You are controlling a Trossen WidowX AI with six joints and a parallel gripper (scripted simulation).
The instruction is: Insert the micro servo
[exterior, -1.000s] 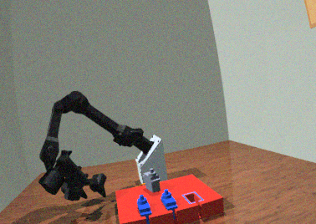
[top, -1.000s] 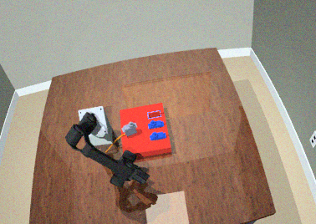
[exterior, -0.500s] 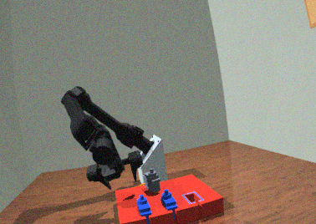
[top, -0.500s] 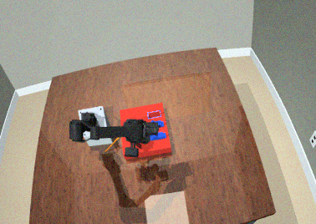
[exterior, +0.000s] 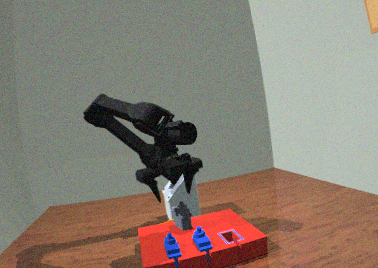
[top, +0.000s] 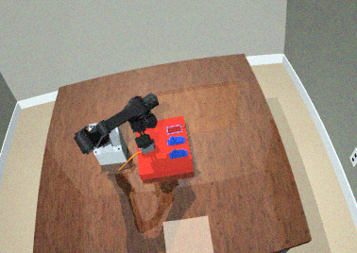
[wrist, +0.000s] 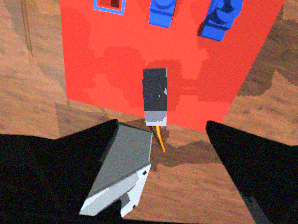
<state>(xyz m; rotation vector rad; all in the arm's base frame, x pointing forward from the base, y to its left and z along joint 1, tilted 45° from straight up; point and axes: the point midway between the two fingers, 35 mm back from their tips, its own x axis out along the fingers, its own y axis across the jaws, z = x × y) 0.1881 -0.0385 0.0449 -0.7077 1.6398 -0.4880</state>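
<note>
Now: the red deck 40 mm ahead of my gripper tip, 30 mm to the left of it and 110 mm below it.
</note>
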